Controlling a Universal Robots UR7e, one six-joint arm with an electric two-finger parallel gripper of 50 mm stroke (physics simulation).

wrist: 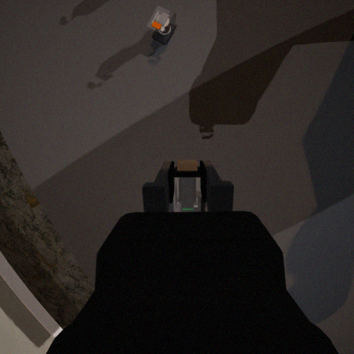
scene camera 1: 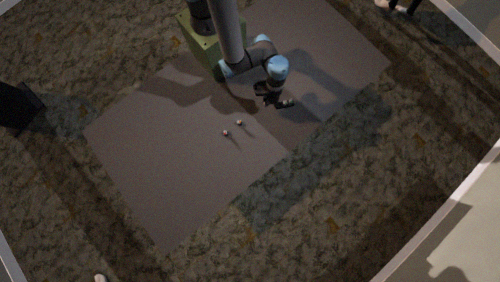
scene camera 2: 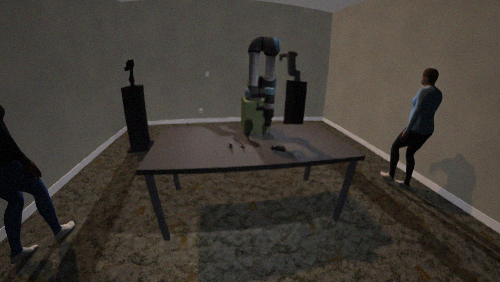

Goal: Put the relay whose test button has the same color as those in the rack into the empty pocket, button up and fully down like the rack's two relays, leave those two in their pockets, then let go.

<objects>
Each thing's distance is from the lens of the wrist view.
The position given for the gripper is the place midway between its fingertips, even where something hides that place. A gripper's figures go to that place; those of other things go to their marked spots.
gripper (wrist: 186, 173): 0.16 m
relay (wrist: 186, 175): 0.15 m
</objects>
